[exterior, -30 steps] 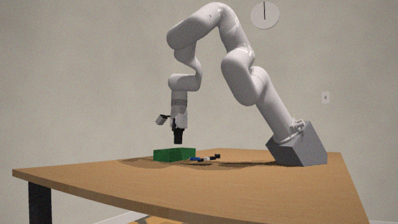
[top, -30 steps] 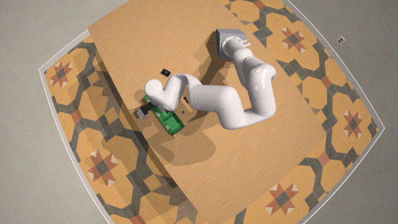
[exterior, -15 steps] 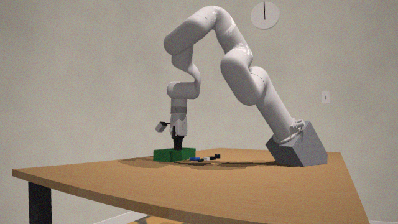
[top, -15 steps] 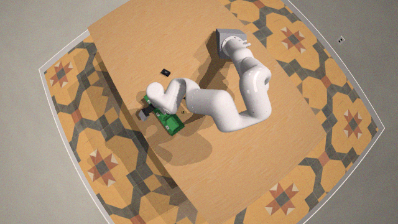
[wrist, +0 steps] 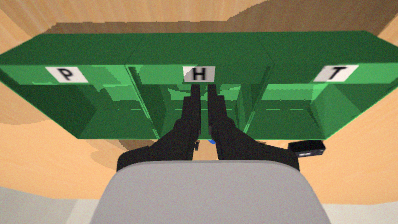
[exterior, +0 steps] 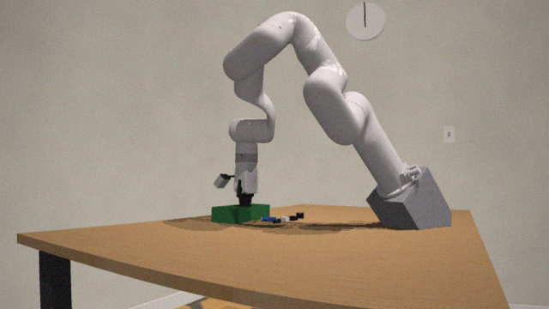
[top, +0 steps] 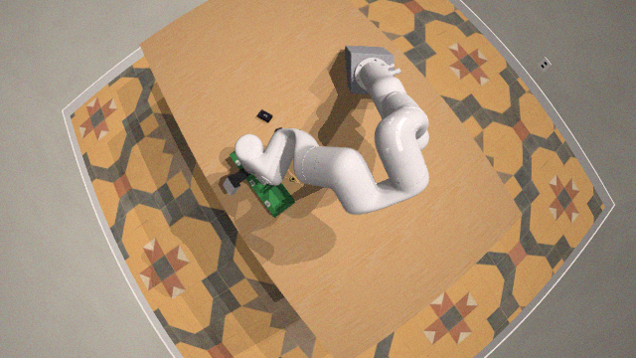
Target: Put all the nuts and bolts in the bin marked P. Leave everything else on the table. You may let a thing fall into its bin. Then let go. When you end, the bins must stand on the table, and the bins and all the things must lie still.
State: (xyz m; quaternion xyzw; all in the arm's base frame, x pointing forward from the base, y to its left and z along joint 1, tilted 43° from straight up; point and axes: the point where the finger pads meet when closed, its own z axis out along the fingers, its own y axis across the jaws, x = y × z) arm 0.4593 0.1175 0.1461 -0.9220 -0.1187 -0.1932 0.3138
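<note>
Now: hand 10 mm to the right of the green bin, 10 mm short of it and 10 mm above it. The rest, counted from my hand: blue cylindrical battery (80 mm behind, 30 mm to the right, 30 mm below); brass nut (90 mm behind, 40 mm to the left, 30 mm below); black bolt (130 mm behind, 30 mm below, 20 mm to the right).
</note>
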